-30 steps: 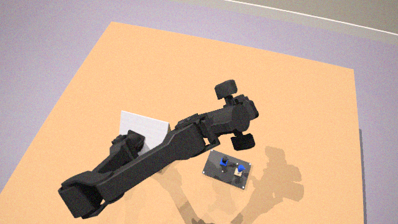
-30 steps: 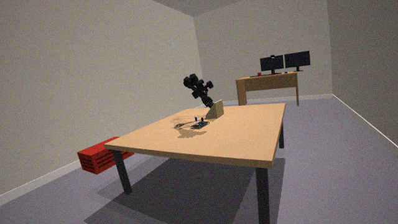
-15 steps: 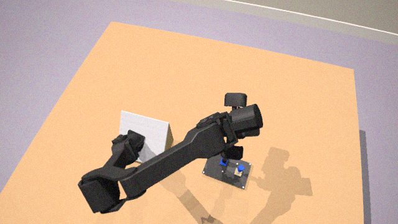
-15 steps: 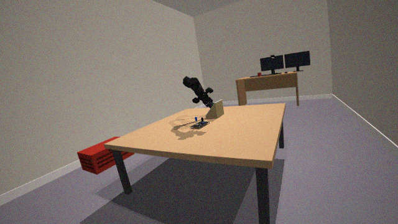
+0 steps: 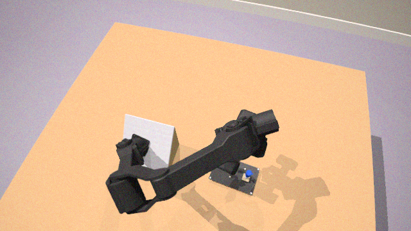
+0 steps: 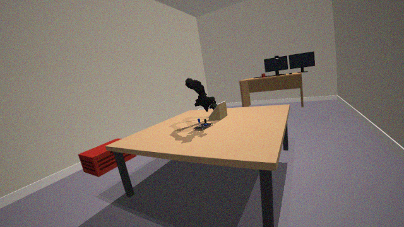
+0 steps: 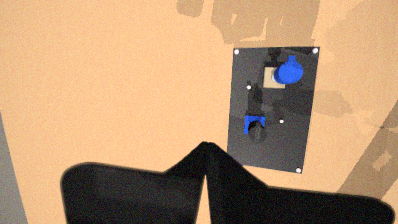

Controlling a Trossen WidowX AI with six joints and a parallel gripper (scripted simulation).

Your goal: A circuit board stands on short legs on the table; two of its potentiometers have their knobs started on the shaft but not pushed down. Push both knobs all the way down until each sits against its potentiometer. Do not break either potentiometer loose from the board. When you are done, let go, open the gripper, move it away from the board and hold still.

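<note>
Right now my gripper tip is 80 mm above the dark knob and 40 mm to the left of it. The rest, counted from my gripper tip: blue knob (60 mm to the right, 60 mm below, 60 mm ahead).
</note>
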